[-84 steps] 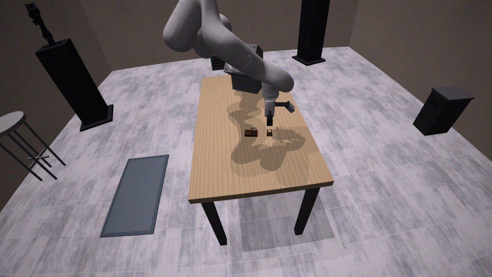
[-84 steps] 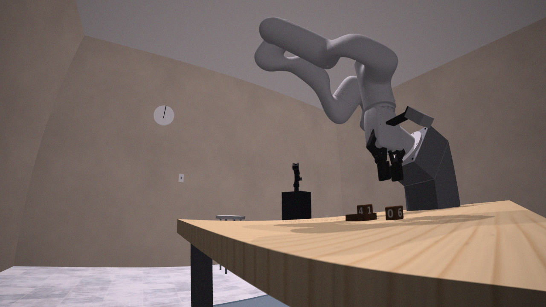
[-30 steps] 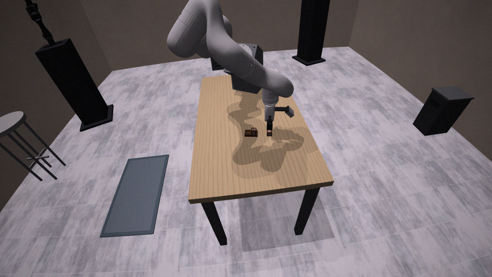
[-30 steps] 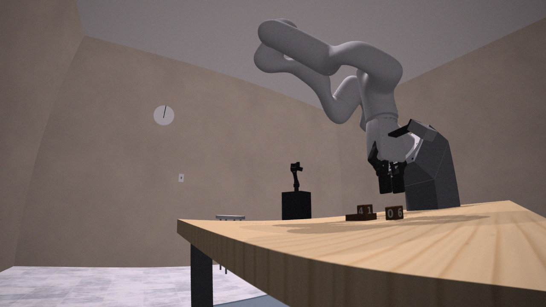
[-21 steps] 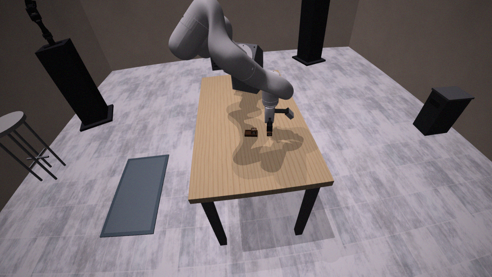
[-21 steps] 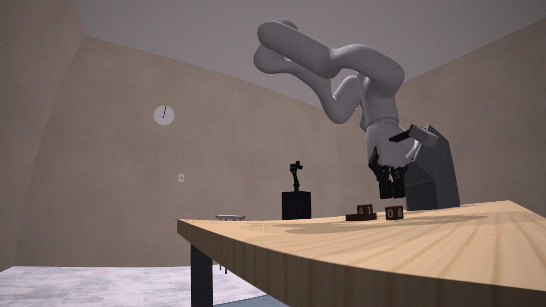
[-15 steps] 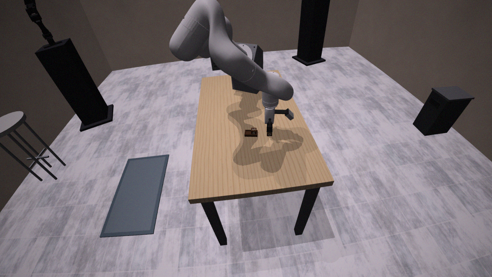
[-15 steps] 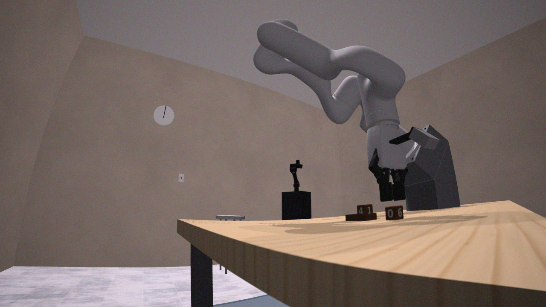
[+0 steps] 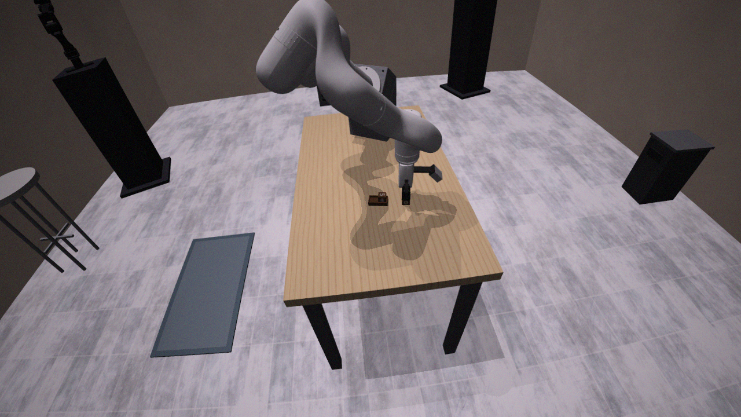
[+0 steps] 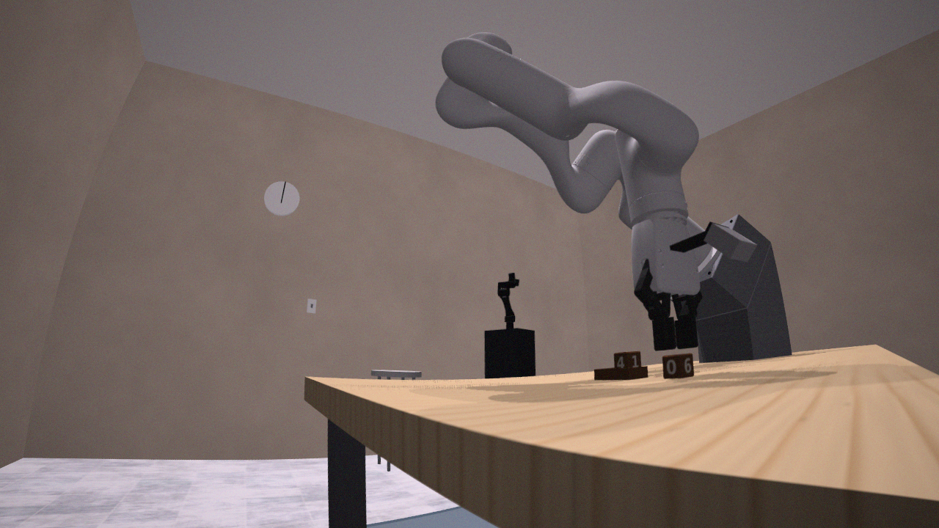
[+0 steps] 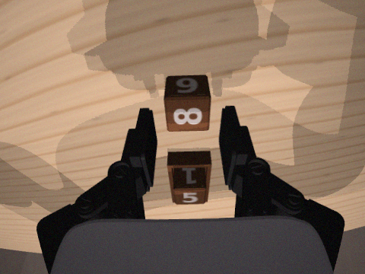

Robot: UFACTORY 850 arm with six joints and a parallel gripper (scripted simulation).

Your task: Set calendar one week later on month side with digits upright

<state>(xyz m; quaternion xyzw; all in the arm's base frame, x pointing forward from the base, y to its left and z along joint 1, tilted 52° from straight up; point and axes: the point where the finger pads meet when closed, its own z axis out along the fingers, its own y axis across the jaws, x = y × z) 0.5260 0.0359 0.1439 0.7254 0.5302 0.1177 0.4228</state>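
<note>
My hand is 60 mm past the dark brown tray, 90 mm to the left of it and 50 mm above it.
</note>
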